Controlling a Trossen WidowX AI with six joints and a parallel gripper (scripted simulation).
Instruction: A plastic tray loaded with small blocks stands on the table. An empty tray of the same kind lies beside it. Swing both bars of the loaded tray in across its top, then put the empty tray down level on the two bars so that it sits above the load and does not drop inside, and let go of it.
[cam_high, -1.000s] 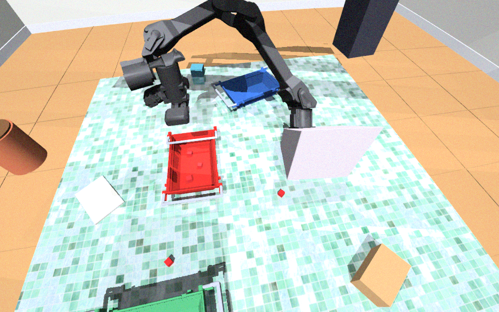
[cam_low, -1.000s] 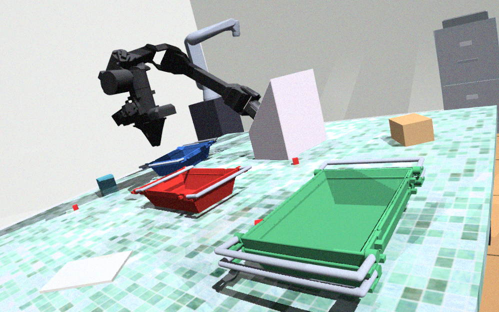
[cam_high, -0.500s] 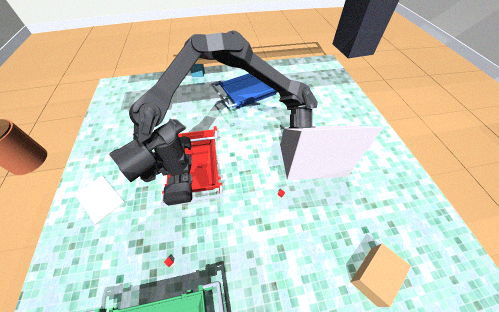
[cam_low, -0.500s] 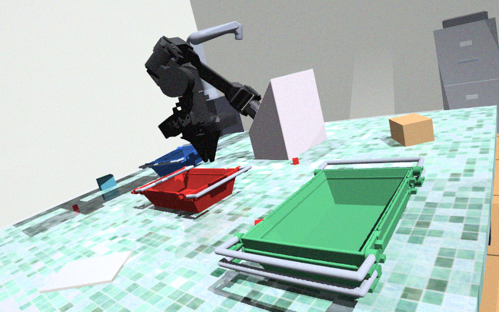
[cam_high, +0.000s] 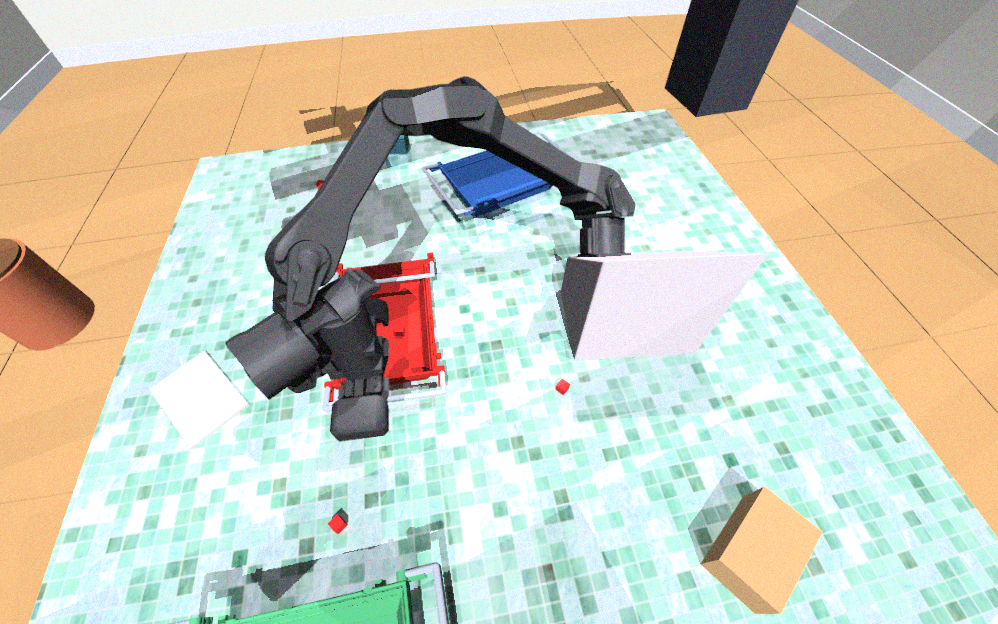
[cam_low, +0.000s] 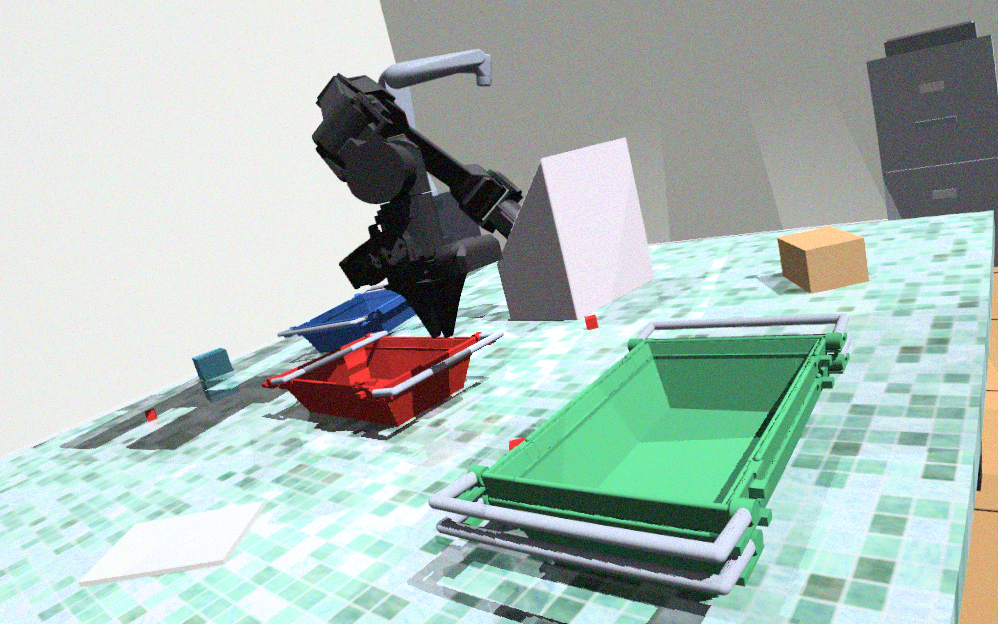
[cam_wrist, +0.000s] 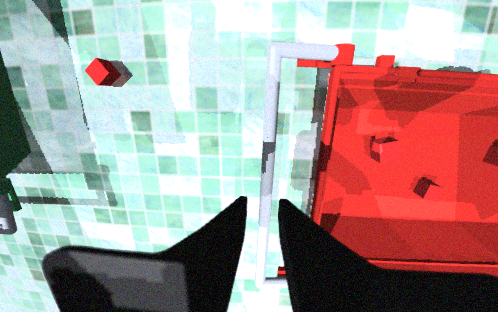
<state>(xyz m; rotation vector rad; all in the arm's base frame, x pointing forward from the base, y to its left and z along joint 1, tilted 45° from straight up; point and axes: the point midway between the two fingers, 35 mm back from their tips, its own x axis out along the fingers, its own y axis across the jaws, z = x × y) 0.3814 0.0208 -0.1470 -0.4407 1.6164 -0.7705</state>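
Right now my gripper tip is 490 mm to the left of the blue tray, 330 mm past it and 50 mm above it. From my gripper tip the other things lie so: tan box (430 mm behind, 330 mm to the left, 60 mm below); then flat white plate (300 mm ahead, 120 mm to the right, 90 mm below); then cyan cube (730 mm to the right, 120 mm behind, 70 mm below).
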